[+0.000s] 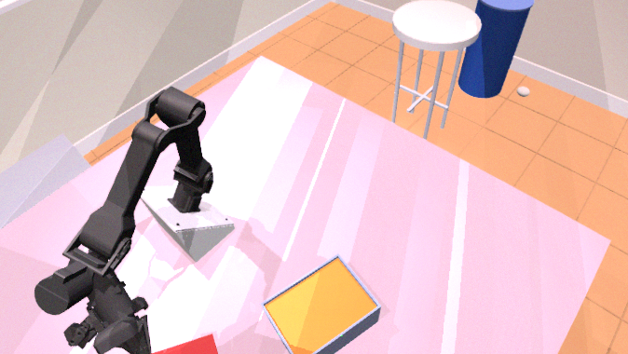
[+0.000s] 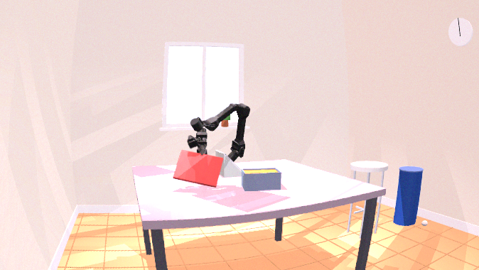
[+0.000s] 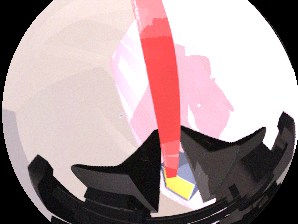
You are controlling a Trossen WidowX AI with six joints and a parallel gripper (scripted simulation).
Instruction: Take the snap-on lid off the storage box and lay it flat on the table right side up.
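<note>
My gripper tip is now 5 cm short of the red lid, 5 cm above it and 4 cm to the left of it. The rest, counted from my gripper tip: grey-blue storage box: 29 cm to the left, 13 cm ahead, 12 cm below.
</note>
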